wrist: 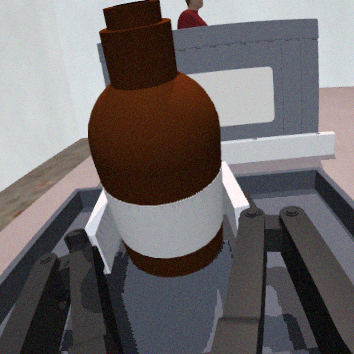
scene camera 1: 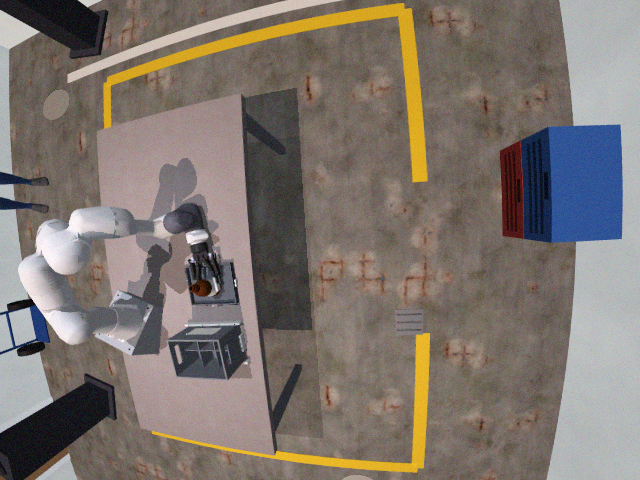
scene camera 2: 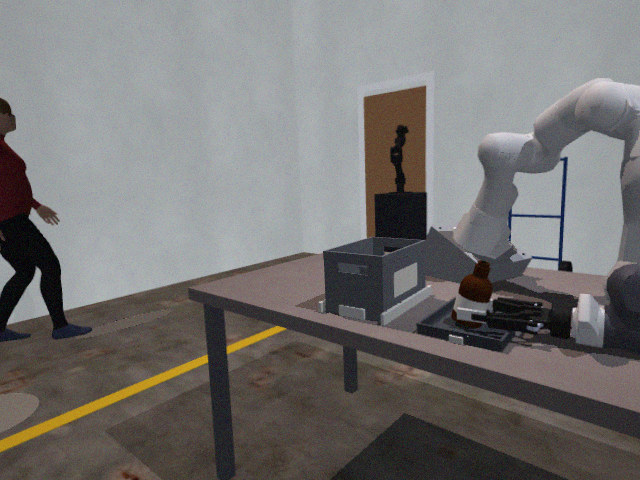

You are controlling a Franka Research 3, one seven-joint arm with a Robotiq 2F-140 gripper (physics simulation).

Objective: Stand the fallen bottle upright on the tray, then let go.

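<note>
The brown bottle (scene camera 1: 200,288) (scene camera 2: 475,288) (wrist: 155,135) with a white label is nearly upright, leaning slightly, neck up. My gripper (scene camera 1: 204,287) (scene camera 2: 471,310) (wrist: 167,190) reaches in low from the side and is shut on the bottle, with its light pads on either side of the label. The bottle's base is inside the dark grey tray (scene camera 1: 227,295) (scene camera 2: 434,333) (wrist: 280,185), at or very close to its floor; I cannot tell whether it touches all round. In the wrist view the bottle's shadow meets its base.
A grey crate (scene camera 1: 235,356) (scene camera 2: 354,284) (wrist: 300,90) with a pale label stands beside the tray on the table (scene camera 1: 170,129) (scene camera 2: 268,289). The arm's grey base mount (scene camera 1: 131,320) (scene camera 2: 444,253) is behind them. A person in red (scene camera 2: 12,180) (wrist: 191,20) is beyond the table.
</note>
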